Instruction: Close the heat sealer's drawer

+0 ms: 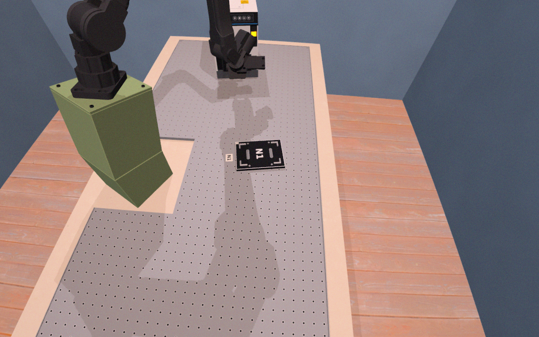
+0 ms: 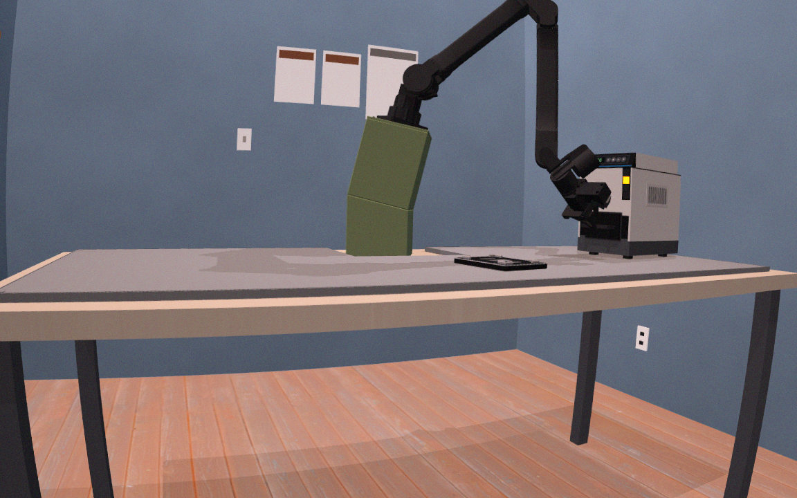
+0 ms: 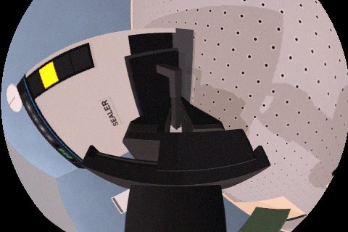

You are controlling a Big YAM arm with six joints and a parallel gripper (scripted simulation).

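The black drawer is 11 cm to the left of my hand and 1 cm below it. Also, from my hand: small white label: 3 cm behind, 40 cm to the right, 9 cm below.
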